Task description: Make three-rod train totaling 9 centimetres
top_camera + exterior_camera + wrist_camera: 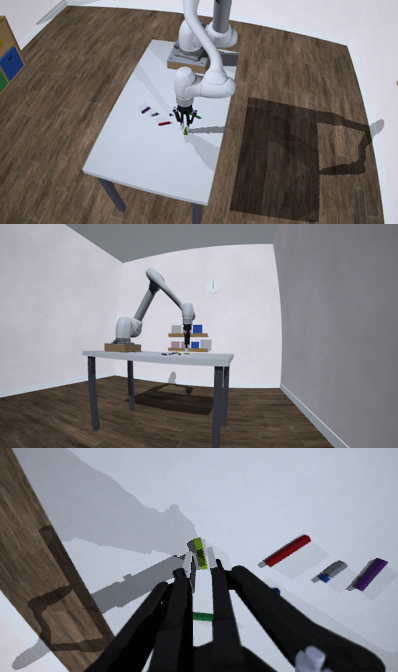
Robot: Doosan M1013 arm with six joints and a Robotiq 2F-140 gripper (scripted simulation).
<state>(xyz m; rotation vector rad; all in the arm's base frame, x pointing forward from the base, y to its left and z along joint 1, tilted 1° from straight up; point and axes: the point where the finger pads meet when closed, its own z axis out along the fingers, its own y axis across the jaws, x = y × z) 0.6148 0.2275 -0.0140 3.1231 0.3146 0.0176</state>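
Now: hand 5 cm above the lime rod. Round my hand: green rod: 13 cm behind, 5 cm below; red rod: 14 cm to the right, 5 cm below; grey rod: 23 cm to the right, 5 cm below, 3 cm behind.
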